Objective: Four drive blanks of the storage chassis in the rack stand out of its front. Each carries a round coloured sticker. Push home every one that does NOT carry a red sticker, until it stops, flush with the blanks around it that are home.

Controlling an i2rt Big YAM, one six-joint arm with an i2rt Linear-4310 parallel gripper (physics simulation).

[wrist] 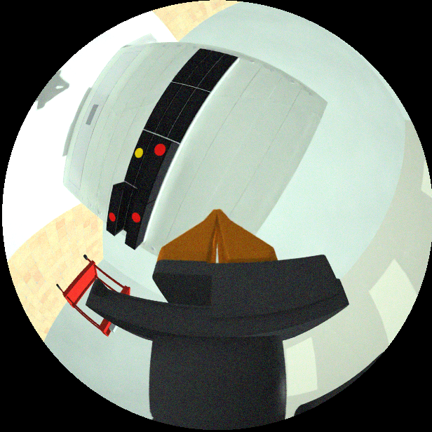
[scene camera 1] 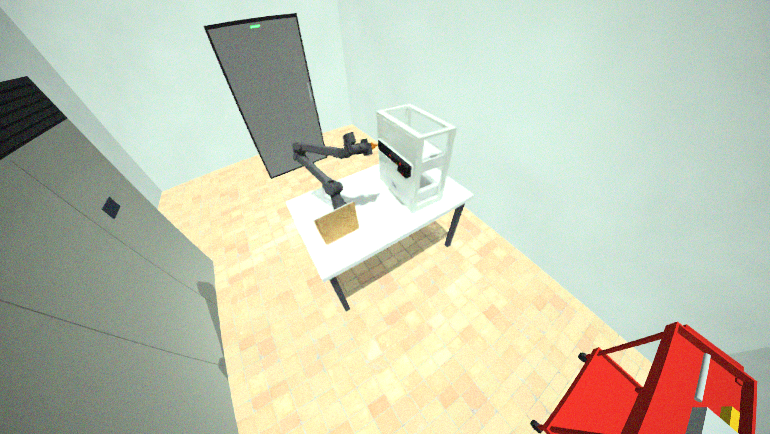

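Seen in the pictures: gripper, between the fingertips: (scene camera 1: 377,144); arm's base, origin of its link: (scene camera 1: 340,207).
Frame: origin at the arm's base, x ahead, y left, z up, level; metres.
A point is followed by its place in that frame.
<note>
The black storage chassis (scene camera 1: 396,159) @(z 0.216, x 0.435, y -0.001 m) (wrist: 172,112) spans the front of the white rack (scene camera 1: 399,187) @(z -0.060, x 0.483, y 0.024 m) (wrist: 240,135). In the wrist view, a blank with a red sticker (wrist: 160,149) stands out, its side showing. Beside it, the blank with a yellow sticker (wrist: 139,152) looks set further back; I cannot tell whether it is flush. Lower in that view, two blanks with red stickers (wrist: 112,217) (wrist: 136,217) stand out, with a gap between them. My gripper (scene camera 1: 375,145) @(z 0.323, x 0.334, y 0.062 m) (wrist: 216,215) is shut and empty, its orange fingertips in front of the rack, off to one side of the blanks.
The rack stands on the white table (scene camera 1: 372,231) @(z -0.186, x 0.145, y -0.153 m). A tan board (scene camera 1: 337,223) @(z -0.036, x -0.064, y -0.091 m) stands near the arm's base. A red cart (scene camera 1: 653,372) (wrist: 80,282) is away from the table. A grey door (scene camera 1: 264,91) is behind the arm, and a large grey cabinet (scene camera 1: 107,269) is at the left.
</note>
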